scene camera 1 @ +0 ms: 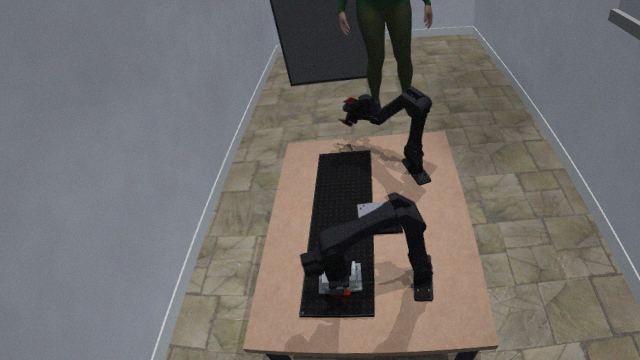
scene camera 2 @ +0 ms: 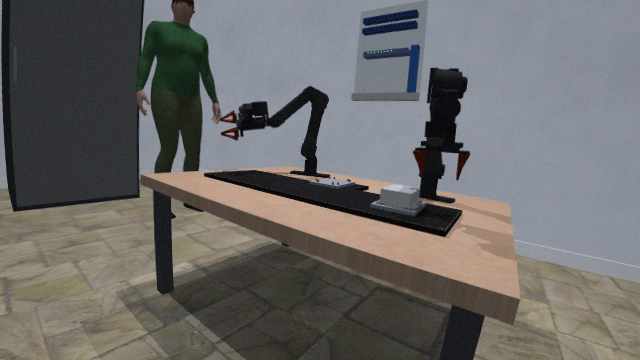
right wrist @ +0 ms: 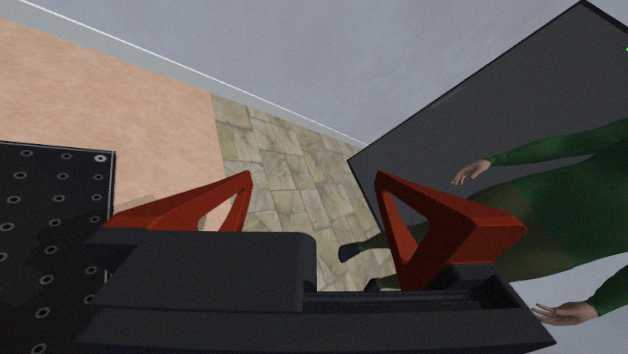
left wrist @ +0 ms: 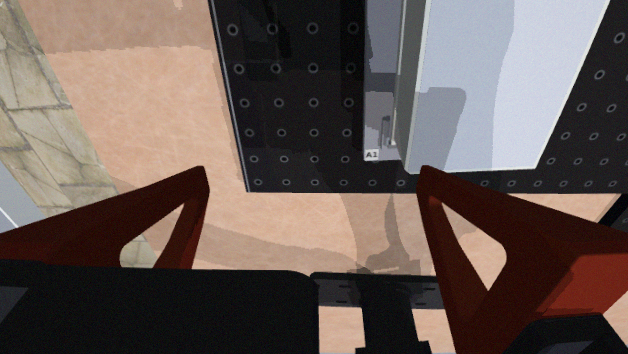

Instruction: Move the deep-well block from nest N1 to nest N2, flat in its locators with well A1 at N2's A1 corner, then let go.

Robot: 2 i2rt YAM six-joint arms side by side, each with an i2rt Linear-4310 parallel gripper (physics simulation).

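Pixels of known places: left gripper, fingertip midpoint: (scene camera 1: 345, 287) (scene camera 2: 439, 178) (left wrist: 312, 177); right gripper, fingertip midpoint: (scene camera 1: 341, 110) (scene camera 2: 220, 126) (right wrist: 313, 177); left arm's base, link origin: (scene camera 1: 422, 277) (scene camera 2: 427, 197) (left wrist: 383, 288); right arm's base, link origin: (scene camera 1: 416, 170) (scene camera 2: 310, 175).
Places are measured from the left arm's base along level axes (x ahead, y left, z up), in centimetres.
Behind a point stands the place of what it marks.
Note:
The pale deep-well block (scene camera 2: 400, 196) @(z 5.4, x 37.7, y 3.6 cm) (left wrist: 470, 55) @(z 6.7, x 32.4, y 3.1 cm) sits in a grey nest, taken as N1 (scene camera 2: 395, 210) @(z 1.9, x 39.7, y 3.4 cm) (left wrist: 381, 107) @(z 2.5, x 27.4, y 5.9 cm) (scene camera 1: 358, 286) @(z 2.9, x 24.2, y 5.3 cm), whose A1 label shows at a near corner in the left wrist view. The other grey nest, taken as N2 (scene camera 1: 370, 210) @(z 2.5, x 21.5, y -32.7 cm) (scene camera 2: 332, 183) @(z 2.8, x 25.3, y -27.6 cm), has upright pins and bears no block. My left gripper (scene camera 2: 440, 177) @(z 10.8, x 27.9, y 10.3 cm) (left wrist: 312, 177) @(z 10.8, x 27.9, y 10.3 cm) is open and empty, pointing down above the block's level; in the left wrist view its right fingertip overlaps the block's near corner. In scene camera 1 the left arm hides most of the block. My right gripper (scene camera 1: 342, 111) @(z 20.9, x 37.0, y -85.7 cm) (scene camera 2: 221, 127) @(z 20.9, x 37.0, y -85.7 cm) (right wrist: 313, 177) @(z 20.9, x 37.0, y -85.7 cm) is open and empty, raised far from both nests.
A black perforated board (scene camera 1: 342, 187) @(z 1.3, x 35.6, y -48.6 cm) (scene camera 2: 260, 179) @(z 1.3, x 38.7, y -52.3 cm) (left wrist: 295, 117) @(z 1.3, x 25.6, y 11.8 cm) (right wrist: 30, 210) @(z 1.3, x 42.8, y -69.7 cm) lies along the wooden table (scene camera 1: 280, 240) @(z 0.0, x 60.4, y -17.9 cm) (scene camera 2: 320, 220) @(z 0.0, x 57.8, y -7.0 cm). N2 stands at the board's side toward the arm bases. A person in green (scene camera 2: 177, 65) (right wrist: 560, 200) stands beyond the right arm, near a dark cabinet (scene camera 2: 75, 100).

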